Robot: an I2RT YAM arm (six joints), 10 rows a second.
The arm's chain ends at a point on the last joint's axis. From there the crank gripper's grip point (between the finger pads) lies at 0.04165 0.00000 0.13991 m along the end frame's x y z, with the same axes.
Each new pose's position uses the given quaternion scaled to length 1; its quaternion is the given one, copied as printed.
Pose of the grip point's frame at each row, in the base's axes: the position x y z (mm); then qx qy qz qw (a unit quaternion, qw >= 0):
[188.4 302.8 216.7 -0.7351 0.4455 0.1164 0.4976]
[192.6 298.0 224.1 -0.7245 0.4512 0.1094 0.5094]
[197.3 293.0 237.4 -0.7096 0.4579 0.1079 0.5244]
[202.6 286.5 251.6 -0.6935 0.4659 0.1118 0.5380]
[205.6 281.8 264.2 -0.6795 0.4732 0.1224 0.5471]
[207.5 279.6 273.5 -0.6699 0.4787 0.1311 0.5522]
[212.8 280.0 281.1 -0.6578 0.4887 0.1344 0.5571]
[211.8 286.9 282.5 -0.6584 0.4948 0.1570 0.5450]
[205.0 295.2 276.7 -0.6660 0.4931 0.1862 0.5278]
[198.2 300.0 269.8 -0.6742 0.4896 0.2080 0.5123]
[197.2 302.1 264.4 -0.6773 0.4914 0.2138 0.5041]
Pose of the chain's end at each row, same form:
[126.3 208.4 309.1 -0.7351 0.4455 0.1164 0.4976]
[126.8 203.5 313.8 -0.7245 0.4512 0.1094 0.5094]
[128.3 197.4 323.5 -0.7096 0.4579 0.1079 0.5244]
[131.6 189.4 334.4 -0.6935 0.4659 0.1118 0.5380]
[134.7 182.8 344.7 -0.6795 0.4732 0.1224 0.5471]
[137.0 179.2 352.6 -0.6699 0.4787 0.1311 0.5522]
[141.1 179.6 359.2 -0.6578 0.4887 0.1344 0.5571]
[146.1 184.8 363.5 -0.6584 0.4948 0.1570 0.5450]
[148.4 190.3 361.0 -0.6660 0.4931 0.1862 0.5278]
[149.2 193.5 356.7 -0.6742 0.4896 0.2080 0.5123]
[150.7 195.9 353.1 -0.6773 0.4914 0.2138 0.5041]

